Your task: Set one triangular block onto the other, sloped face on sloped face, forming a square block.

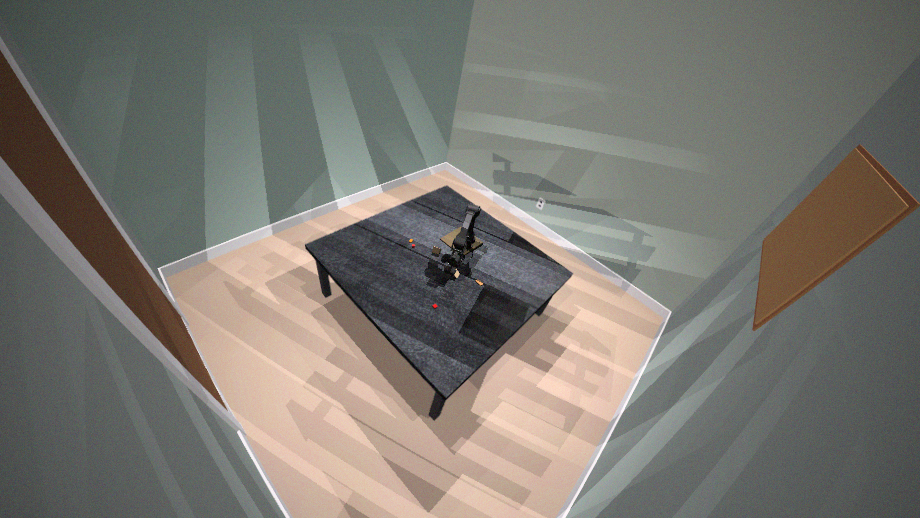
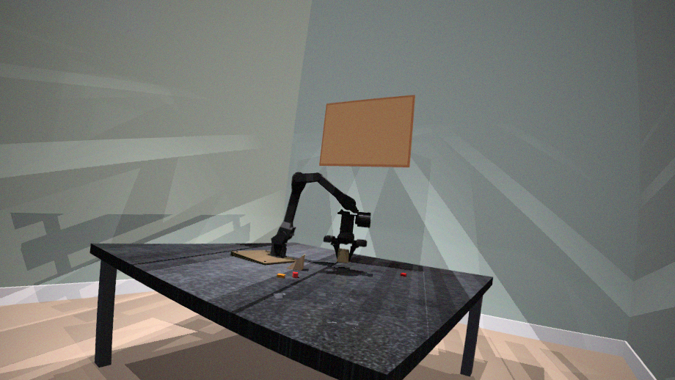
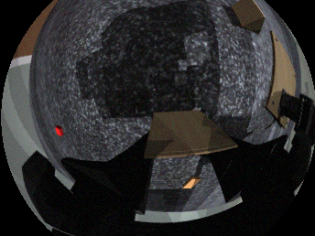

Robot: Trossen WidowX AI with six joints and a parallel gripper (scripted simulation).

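My gripper tip is 10 mm below the tan triangular block. Also, from my gripper tip: red cube: 350 mm to the right, 30 mm below; orange piece: 20 mm behind, 400 mm to the right, 30 mm below.
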